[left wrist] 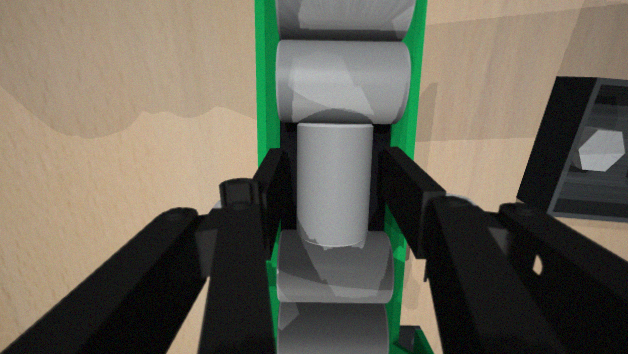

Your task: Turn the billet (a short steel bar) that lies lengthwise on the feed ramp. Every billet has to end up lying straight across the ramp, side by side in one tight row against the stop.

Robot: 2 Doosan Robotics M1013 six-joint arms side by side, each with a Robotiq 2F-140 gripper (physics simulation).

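Frame: origin at the left arm's base, x left, y back, z up, level; metres.
Seen in the pictures: left gripper, fingertip midpoint: [333, 170].
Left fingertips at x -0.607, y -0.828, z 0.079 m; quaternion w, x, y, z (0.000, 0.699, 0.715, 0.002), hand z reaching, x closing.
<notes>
Offsets run from my left fingertips to a thing's top centre. "*": to the spot under its first point. Level surfaces: height alone.
A light grey steel billet @(dx +0.003, dy +0.000, dz +0.029 m) [335, 182] lies lengthwise between the green walls of the feed ramp @(* dx -0.050, dy -0.036, dz -0.013 m) [268, 75]. Its upper end in the view meets a crosswise billet @(dx -0.047, dy +0.002, dz +0.019 m) [345, 80]; its lower end overlaps the edge of another crosswise billet @(dx +0.054, dy +0.001, dz +0.032 m) [335, 280]. One more crosswise billet @(* dx -0.075, dy +0.002, dz +0.010 m) [345, 17] shows in part at the top edge, and another @(* dx +0.080, dy +0.000, dz +0.033 m) [332, 330] at the bottom edge. My left gripper [333, 170] is open, with one finger on each side of the lengthwise billet and gaps between fingers and billet. The fingertips' exact height is hard to tell. The right gripper does not show.
A black open box @(* dx -0.002, dy +0.164, dz -0.057 m) [555, 145] with a light hexagonal shape @(dx +0.002, dy +0.200, dz -0.059 m) [601, 150] inside stands on the wooden surface @(dz -0.079 m) [125, 175] to the right of the ramp. A small dark and green part @(* dx +0.119, dy +0.060, dz +0.003 m) [417, 340] sticks out beside the ramp at the bottom.
</notes>
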